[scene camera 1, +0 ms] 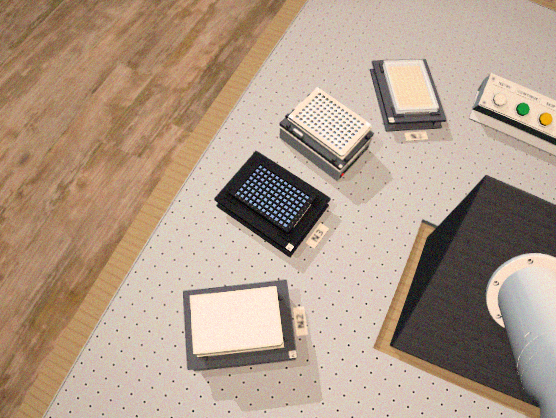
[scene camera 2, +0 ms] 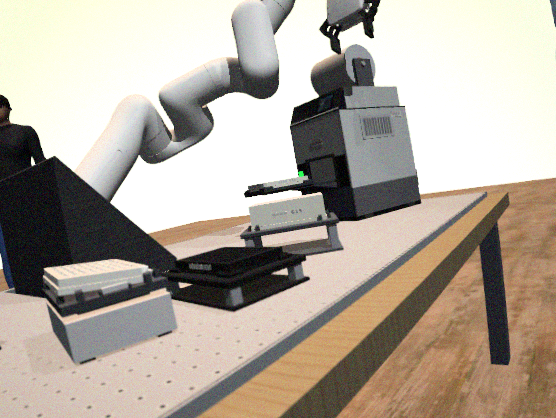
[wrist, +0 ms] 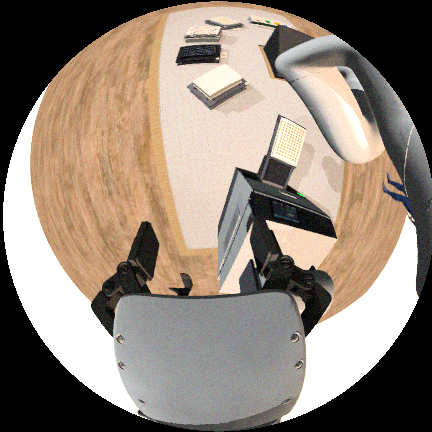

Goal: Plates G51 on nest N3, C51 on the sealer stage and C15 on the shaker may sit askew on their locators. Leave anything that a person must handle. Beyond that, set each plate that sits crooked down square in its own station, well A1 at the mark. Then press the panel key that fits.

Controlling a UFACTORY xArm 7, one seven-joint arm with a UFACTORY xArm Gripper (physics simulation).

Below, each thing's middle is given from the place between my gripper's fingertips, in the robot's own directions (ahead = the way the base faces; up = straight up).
The plate [scene camera 1: 249,320] lies 34 cm below my hand, 30 cm to the right of it and 6 cm behind it.
